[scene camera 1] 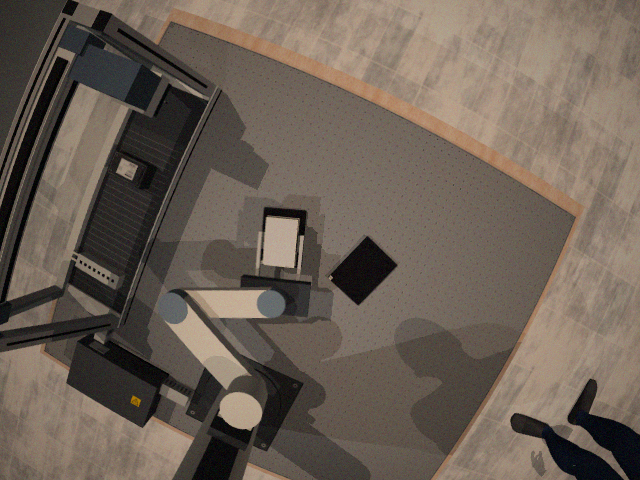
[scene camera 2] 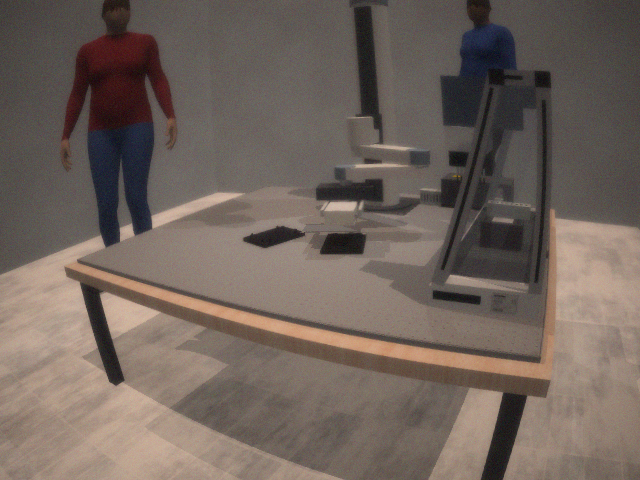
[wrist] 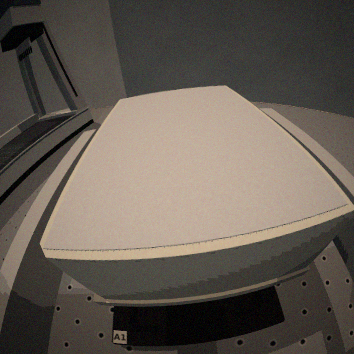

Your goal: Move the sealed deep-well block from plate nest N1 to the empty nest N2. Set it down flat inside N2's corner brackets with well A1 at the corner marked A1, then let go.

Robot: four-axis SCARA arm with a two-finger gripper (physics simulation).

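Frame: origin at the arm's base, x ahead, y left, z up, level; millimetres.
Seen in the pictures: gripper, fingertip midpoint: (scene camera 1: 281, 233) (scene camera 2: 340, 213) (wrist: 179, 129); arm's base at its link origin: (scene camera 2: 381, 206).
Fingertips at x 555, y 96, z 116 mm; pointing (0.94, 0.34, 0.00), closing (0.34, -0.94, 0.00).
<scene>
Pixels of each thing's top centre, then the offset from my fingertips to it. "pt": a spot on its surface instead.
- sealed deep-well block at its top centre: (wrist: 179, 114) (scene camera 1: 280, 242) (scene camera 2: 341, 205) dx -21, dy -8, dz +17 mm
- nest N2 at its top centre: (wrist: 186, 239) (scene camera 1: 282, 237) (scene camera 2: 344, 239) dx -21, dy -3, dz -85 mm
- A1 tag at a spot on its surface: (wrist: 120, 337) pt dx -111, dy +21, dz -91 mm
- Nest N1 at its top centre: (scene camera 1: 363, 272) (scene camera 2: 273, 231) dx -10, dy -250, dz -81 mm
- dark control box at a spot on its surface: (scene camera 1: 116, 381) pt dx -645, dy +284, dz +12 mm
The sealed deep-well block (scene camera 1: 280, 250) (scene camera 2: 340, 214) (wrist: 195, 175) is a white-topped box, held level. My gripper (scene camera 1: 280, 236) (scene camera 2: 341, 209) (wrist: 179, 129) is shut on its two long sides. The block hangs over nest N2 (scene camera 1: 284, 211) (scene camera 2: 343, 243) (wrist: 200, 322), a black plate, with a visible gap below it in the scene camera 2 view. Their long sides look roughly parallel. The A1 tag (wrist: 120, 337) is at N2's near-left corner in the wrist view; the block hides much of N2. Nest N1 (scene camera 1: 362, 269) (scene camera 2: 273, 236) is bare. The block's well A1 cannot be made out.
A framed enclosure (scene camera 2: 541, 196) with a clear panel stands beside N2, on the left in the scene camera 1 view. A dark control box (scene camera 1: 116, 381) is by the arm's base. The table's wooden edge (scene camera 1: 372, 93) shows. Two people stand behind the table in the scene camera 2 view.
</scene>
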